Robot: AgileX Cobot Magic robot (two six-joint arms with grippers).
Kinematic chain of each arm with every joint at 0, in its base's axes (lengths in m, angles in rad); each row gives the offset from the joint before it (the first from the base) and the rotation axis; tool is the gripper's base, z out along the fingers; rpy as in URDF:
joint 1: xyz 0 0 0.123 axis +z
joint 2: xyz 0 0 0 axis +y
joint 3: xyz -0.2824 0 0.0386 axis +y
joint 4: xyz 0.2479 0 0.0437 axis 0.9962 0 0.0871
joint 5: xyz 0 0 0 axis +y
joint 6: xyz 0.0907 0 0.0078 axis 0.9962 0 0.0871
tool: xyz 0 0 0 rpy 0 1.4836 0
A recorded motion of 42 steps. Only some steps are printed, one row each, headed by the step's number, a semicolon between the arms.
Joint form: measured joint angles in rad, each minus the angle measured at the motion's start. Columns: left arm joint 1, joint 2, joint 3, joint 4, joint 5, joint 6; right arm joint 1, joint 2, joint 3, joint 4, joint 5, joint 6.
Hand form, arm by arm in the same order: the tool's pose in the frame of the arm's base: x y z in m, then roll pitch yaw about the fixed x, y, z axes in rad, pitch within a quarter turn. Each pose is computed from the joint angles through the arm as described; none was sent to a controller.
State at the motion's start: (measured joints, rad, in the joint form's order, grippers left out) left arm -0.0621 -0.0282 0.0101 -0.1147 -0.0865 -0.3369; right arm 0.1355 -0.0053 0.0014 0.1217 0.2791 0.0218
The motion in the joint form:
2: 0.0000 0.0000 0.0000 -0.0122 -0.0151 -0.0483; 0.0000 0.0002 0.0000 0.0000 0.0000 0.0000
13: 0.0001 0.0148 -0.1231 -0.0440 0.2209 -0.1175; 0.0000 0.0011 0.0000 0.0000 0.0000 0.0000
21: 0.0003 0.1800 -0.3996 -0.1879 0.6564 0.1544; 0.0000 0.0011 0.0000 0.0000 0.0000 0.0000
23: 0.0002 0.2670 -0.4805 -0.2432 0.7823 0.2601; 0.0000 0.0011 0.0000 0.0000 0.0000 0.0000
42: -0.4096 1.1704 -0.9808 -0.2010 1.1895 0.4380; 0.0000 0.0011 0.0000 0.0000 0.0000 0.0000
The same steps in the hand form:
2: 0.0528 -0.0021 0.2203 -1.1689 1.0204 -1.2722; 0.0536 0.0104 0.1878 2.4867 1.3353 2.6426
13: 0.0480 -0.0049 0.2396 -1.4303 0.9562 -1.5390; 0.0537 0.0104 0.1878 2.4890 1.3346 2.6449
21: 0.0439 -0.0174 0.2846 -2.0268 1.0494 -2.2003; 0.0537 0.0104 0.1878 2.4890 1.3346 2.6449
23: 0.0481 -0.0235 0.2966 -2.2606 1.0264 -2.4874; 0.0537 0.0104 0.1878 2.4890 1.3346 2.6449
42: 0.1700 -0.1151 0.3162 -2.8426 0.3913 2.7168; 0.0537 0.0104 0.1878 2.4890 1.3346 2.6449

